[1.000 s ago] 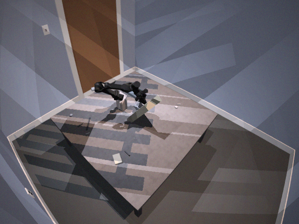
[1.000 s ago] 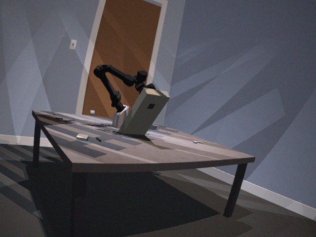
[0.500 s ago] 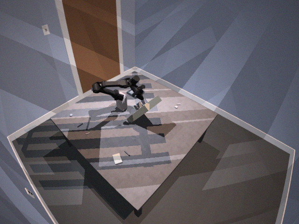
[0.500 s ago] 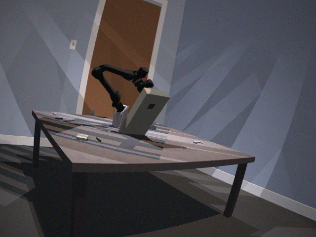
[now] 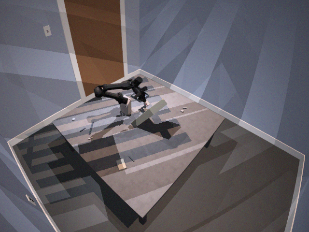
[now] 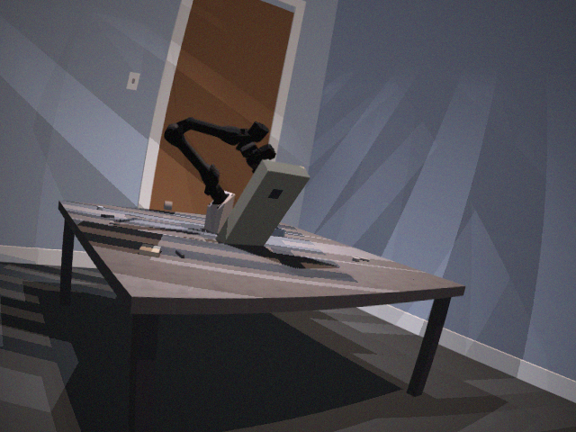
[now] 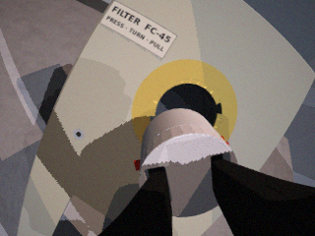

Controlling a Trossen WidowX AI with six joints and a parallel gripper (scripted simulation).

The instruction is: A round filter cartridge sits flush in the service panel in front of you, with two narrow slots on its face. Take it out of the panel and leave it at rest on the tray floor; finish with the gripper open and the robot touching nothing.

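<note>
Right now the filter cartridge is 1 cm below my gripper tip and 1 cm ahead of it. Also, from my gripper tip: pale flat card (48 cm to the right, 26 cm below, 10 cm ahead); then service panel (10 cm below, 2 cm ahead, 1 cm to the right); then blue-grey tray (32 cm to the left, 31 cm behind, 26 cm below).
</note>
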